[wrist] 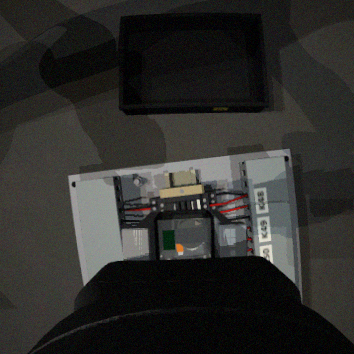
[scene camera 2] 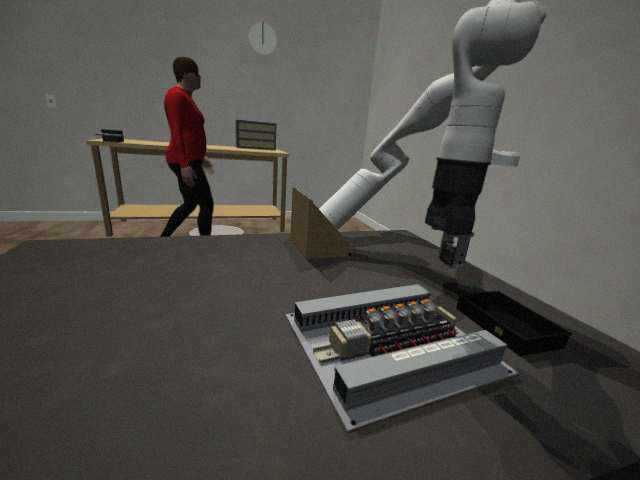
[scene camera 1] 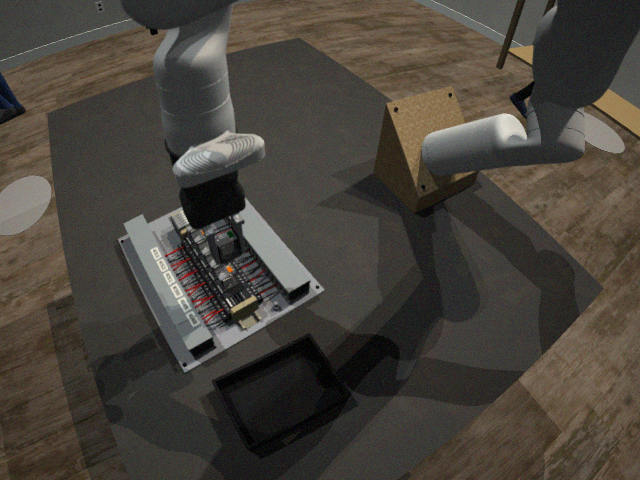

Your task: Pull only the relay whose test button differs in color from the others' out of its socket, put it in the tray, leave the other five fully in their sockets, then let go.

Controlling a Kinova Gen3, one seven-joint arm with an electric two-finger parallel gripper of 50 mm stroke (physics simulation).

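Frame: origin at the arm's base, x back, y left, z down, level; metres.
Seen in the pictures: gripper, between the fingertips: (wrist: pixel 183 227) (scene camera 2: pixel 450 262) (scene camera 1: pixel 228 253); arm's base, origin of its link: (scene camera 2: pixel 326 221) (scene camera 1: pixel 438 153).
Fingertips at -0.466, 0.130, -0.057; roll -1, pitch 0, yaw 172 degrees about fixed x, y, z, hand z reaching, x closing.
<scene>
Offsets run from my fingertips to a thing's top centre, as dx, dy, dz.
My gripper (scene camera 1: pixel 225 244) (scene camera 2: pixel 454 253) (wrist: pixel 183 227) is shut on the relay with the green test button {+0.000, +0.001, -0.036} (scene camera 1: pixel 224 246) (scene camera 2: pixel 447 253) (wrist: pixel 185 235). It holds the relay in the air, well above the panel {-0.024, -0.105, +0.138} (scene camera 1: pixel 227 341) (scene camera 2: pixel 385 413) (wrist: pixel 220 163) and apart from the sockets. In scene camera 2 five relays with orange buttons {-0.020, -0.089, +0.079} (scene camera 2: pixel 399 312) stand in a row in their sockets. One orange-button relay {-0.007, -0.030, +0.079} (scene camera 1: pixel 227 277) shows below the gripper in scene camera 1; others are partly hidden there. The black tray {+0.005, +0.165, +0.114} (scene camera 1: pixel 302 425) (scene camera 2: pixel 542 343) (wrist: pixel 170 108) stands beside the panel's end and holds no relay.
Two grey wire ducts {+0.064, -0.124, +0.106} (scene camera 1: pixel 276 257) {-0.111, -0.085, +0.106} (scene camera 2: pixel 423 369) (wrist: pixel 97 220) flank the relay row, with red and black wires between. Beige terminal blocks {-0.046, -0.205, +0.102} (scene camera 2: pixel 347 338) stand at one end of the row. A wooden wedge (scene camera 1: pixel 400 149) (scene camera 2: pixel 312 232) carries the arm's base. A person in red (scene camera 2: pixel 185 126) is at the back.
</scene>
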